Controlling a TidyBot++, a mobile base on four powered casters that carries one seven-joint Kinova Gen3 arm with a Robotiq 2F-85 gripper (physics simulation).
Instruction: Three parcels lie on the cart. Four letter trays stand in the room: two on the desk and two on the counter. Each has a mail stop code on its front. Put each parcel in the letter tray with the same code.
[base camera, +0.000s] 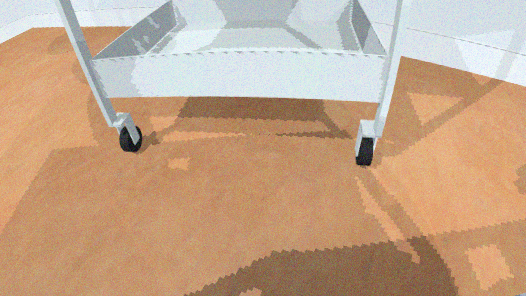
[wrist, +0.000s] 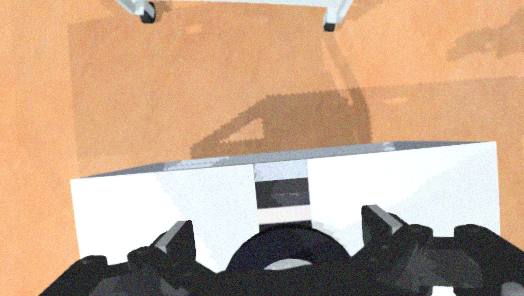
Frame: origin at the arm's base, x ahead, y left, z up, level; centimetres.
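Where they show: gripper, fingertip midpoint: (wrist: 277, 231).
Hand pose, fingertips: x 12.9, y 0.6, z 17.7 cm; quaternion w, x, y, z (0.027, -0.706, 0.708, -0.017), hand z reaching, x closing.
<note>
After its pixels a point has its place.
The white cart (base camera: 240, 75) {x 44.7, y 4.1, z -23.3 cm} stands ahead in the base camera view, where its lower shelf, two posts and two black casters show. Its top is out of view. In the wrist view the lower edge of the cart (wrist: 250, 2) {x 44.4, y 2.5, z -26.4 cm} and two casters show at the top. My gripper (wrist: 277, 231) {x 12.9, y 0.6, z 17.7 cm} is open and empty, over the white top of my own base, well apart from the cart. The parcels, the letter trays and their codes do not show in either view.
My white mobile base (wrist: 125, 205) {x 11.6, y 18.3, z -1.4 cm} fills the lower part of the wrist view. Orange-brown floor (base camera: 225, 200) {x 36.8, y 8.0, z -39.7 cm} (wrist: 200, 60) {x 37.8, y 16.0, z -39.6 cm} with shadows lies between it and the cart. White walls (base camera: 465, 30) {x 77.8, y -54.4, z -28.5 cm} stand behind the cart.
</note>
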